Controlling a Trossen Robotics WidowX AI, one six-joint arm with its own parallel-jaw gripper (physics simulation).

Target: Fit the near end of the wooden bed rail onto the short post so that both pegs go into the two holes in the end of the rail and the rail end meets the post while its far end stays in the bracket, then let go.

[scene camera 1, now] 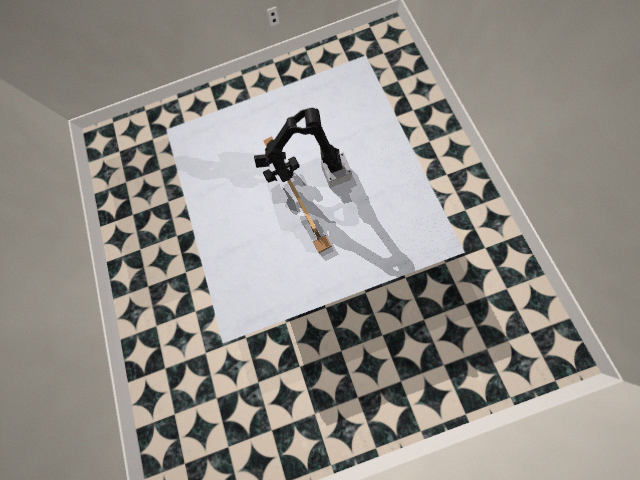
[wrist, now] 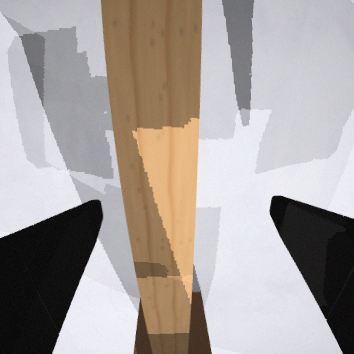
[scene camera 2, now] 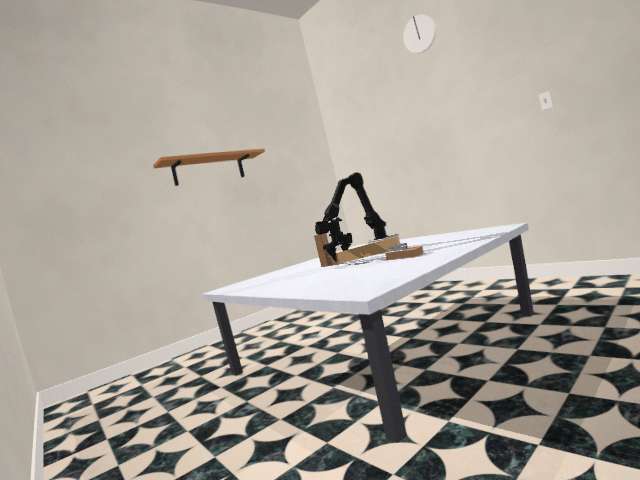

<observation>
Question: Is my gripper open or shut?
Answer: Open.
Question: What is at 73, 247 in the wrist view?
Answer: My gripper.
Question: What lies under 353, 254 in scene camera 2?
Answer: A wooden bed rail.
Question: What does my gripper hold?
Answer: Nothing.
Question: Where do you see a wooden bed rail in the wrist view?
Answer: At 153, 62
</observation>
